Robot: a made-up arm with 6 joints. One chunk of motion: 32 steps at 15 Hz.
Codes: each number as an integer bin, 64 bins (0 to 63) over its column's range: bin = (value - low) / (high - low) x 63, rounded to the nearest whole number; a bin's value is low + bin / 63 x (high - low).
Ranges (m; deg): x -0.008..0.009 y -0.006..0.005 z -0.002..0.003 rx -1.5..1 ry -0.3..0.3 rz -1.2..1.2
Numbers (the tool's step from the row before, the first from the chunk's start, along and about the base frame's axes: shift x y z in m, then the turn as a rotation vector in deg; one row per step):
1: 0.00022 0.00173 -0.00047 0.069 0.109 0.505
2: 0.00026 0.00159 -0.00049 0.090 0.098 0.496
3: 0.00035 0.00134 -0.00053 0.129 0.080 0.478
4: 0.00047 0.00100 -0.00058 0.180 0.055 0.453
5: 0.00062 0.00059 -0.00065 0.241 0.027 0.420
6: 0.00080 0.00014 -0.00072 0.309 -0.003 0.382
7: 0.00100 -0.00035 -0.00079 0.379 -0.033 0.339
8: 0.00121 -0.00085 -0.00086 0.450 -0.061 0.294
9: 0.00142 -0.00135 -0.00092 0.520 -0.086 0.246
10: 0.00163 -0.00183 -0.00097 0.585 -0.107 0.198
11: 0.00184 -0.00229 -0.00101 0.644 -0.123 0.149
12: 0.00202 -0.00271 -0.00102 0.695 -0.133 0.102
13: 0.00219 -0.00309 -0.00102 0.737 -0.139 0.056
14: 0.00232 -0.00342 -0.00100 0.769 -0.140 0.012
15: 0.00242 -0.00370 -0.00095 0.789 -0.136 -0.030
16: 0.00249 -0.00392 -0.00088 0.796 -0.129 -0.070
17: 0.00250 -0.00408 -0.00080 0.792 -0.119 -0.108
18: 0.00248 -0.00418 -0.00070 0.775 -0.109 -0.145
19: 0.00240 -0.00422 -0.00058 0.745 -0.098 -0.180
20: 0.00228 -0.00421 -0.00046 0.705 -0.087 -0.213
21: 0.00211 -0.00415 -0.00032 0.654 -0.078 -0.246
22: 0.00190 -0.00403 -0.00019 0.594 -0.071 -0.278
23: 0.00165 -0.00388 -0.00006 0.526 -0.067 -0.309
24: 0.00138 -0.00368 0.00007 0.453 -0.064 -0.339
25: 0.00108 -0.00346 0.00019 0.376 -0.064 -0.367
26: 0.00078 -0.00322 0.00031 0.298 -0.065 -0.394
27: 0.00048 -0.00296 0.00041 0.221 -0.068 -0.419
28: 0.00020 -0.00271 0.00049 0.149 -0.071 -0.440
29: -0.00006 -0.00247 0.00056 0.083 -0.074 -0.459
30: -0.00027 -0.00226 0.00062 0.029 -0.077 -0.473
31: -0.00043 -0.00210 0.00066 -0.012 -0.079 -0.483
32: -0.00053 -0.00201 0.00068 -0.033 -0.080 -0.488
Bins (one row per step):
1: 30 44 19 40 43 45
2: 31 43 19 40 42 45
3: 31 42 19 41 40 44
4: 31 40 18 42 37 43
5: 32 38 17 44 34 43
6: 33 35 16 46 31 42
7: 33 32 15 47 28 40
8: 34 29 14 49 25 39
9: 35 27 14 51 22 38
10: 36 24 13 53 20 37
11: 36 21 12 54 19 35
12: 37 19 12 55 18 34
13: 38 17 12 56 17 33
14: 38 15 13 57 17 32
15: 39 13 13 58 17 31
16: 39 12 14 58 18 30
17: 39 11 15 58 19 29
18: 39 10 16 57 20 28
19: 39 10 18 57 21 27
20: 38 10 19 56 22 26
21: 37 11 21 54 23 25
22: 37 11 23 53 24 24
23: 36 12 24 51 24 23
24: 35 13 26 49 25 23
25: 34 15 28 47 25 22
26: 33 16 29 45 25 21
27: 31 17 30 43 24 21
28: 30 19 31 42 24 20
29: 29 20 32 40 24 19
30: 29 21 33 39 23 19
31: 28 22 34 37 23 19
32: 28 23 34 37 23 19

